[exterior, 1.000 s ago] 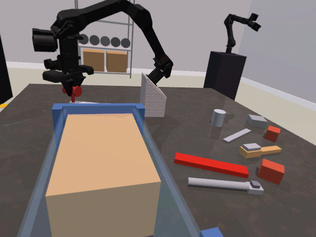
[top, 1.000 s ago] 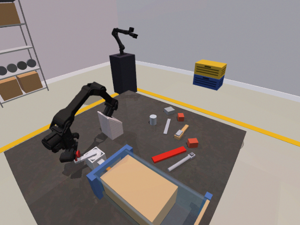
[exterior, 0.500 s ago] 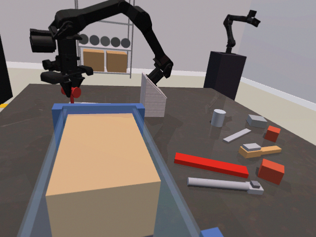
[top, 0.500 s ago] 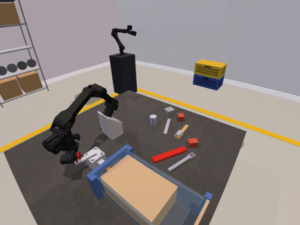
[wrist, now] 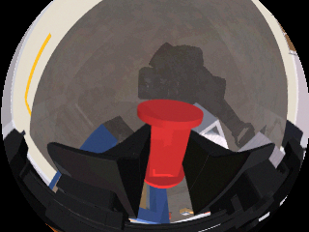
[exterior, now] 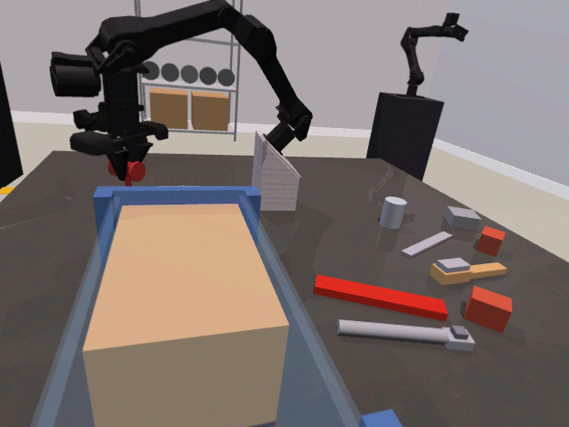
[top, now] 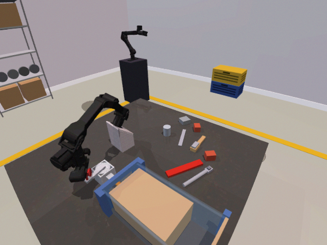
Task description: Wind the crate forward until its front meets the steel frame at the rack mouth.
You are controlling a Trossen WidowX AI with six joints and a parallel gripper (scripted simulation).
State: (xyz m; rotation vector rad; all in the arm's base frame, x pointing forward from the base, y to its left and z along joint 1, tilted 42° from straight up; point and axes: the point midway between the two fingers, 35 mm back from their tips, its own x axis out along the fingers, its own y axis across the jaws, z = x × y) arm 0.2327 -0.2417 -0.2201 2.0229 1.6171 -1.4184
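My gripper tip is 10 mm past the winch handle, 40 mm to the right of it and 20 mm above it. Also, from my gripper tip: white winch (40 mm behind, 90 mm to the left, 90 mm below); then clear-panelled cubby (380 mm ahead, 140 mm to the left, 10 mm below); then red knob (10 mm above).
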